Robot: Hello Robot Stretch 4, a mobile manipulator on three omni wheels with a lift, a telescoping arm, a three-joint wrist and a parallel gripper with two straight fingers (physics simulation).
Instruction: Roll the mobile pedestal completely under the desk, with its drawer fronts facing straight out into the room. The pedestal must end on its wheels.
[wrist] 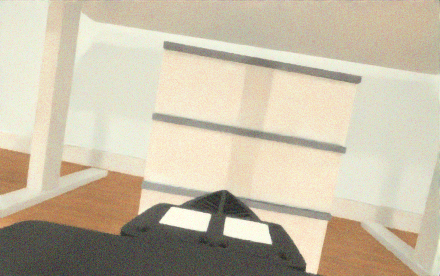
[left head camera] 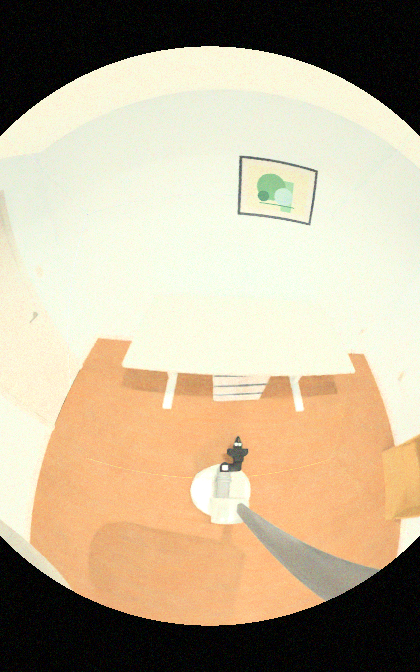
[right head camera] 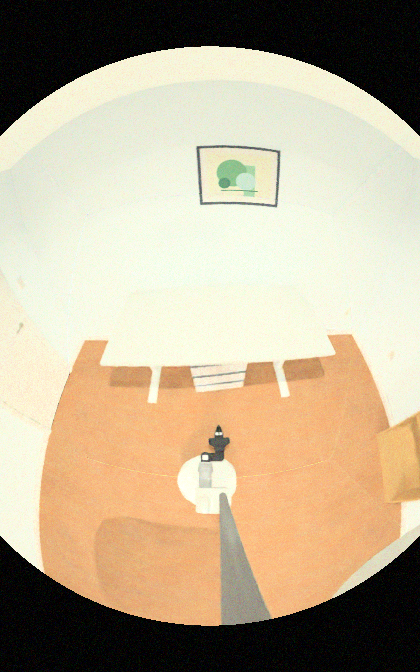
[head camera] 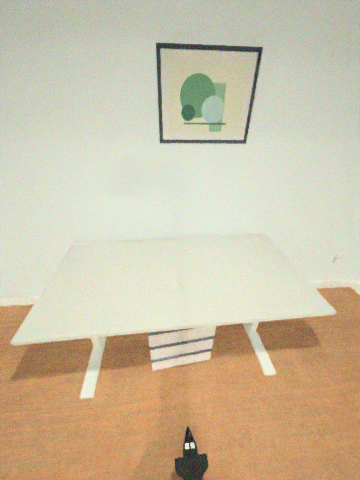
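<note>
The white pedestal [head camera: 182, 346] [left head camera: 238, 389] [right head camera: 219, 379] [wrist: 250, 105] stands upright under the desk [head camera: 185, 285] [left head camera: 240, 340] [right head camera: 217, 330], between its two legs. Its drawer fronts with grey strips face out toward me, and the desk top hides its upper part in the head views. In the wrist view it shows close to square-on, with the picture tilted. Its wheels do not show. My gripper [head camera: 188, 429] [left head camera: 238, 439] [right head camera: 218, 428] [wrist: 221, 208] is shut and empty, out in front of the desk, apart from the pedestal, and covers part of its lowest drawer in the wrist view.
The desk's left leg [head camera: 93, 367] [wrist: 50, 100] and right leg [head camera: 261, 350] [left head camera: 297, 393] [right head camera: 281, 380] flank the pedestal. The wall is behind the desk. A tan box-like object [left head camera: 402, 480] [right head camera: 400, 462] stands at the far right. A framed picture [head camera: 159, 95] hangs above.
</note>
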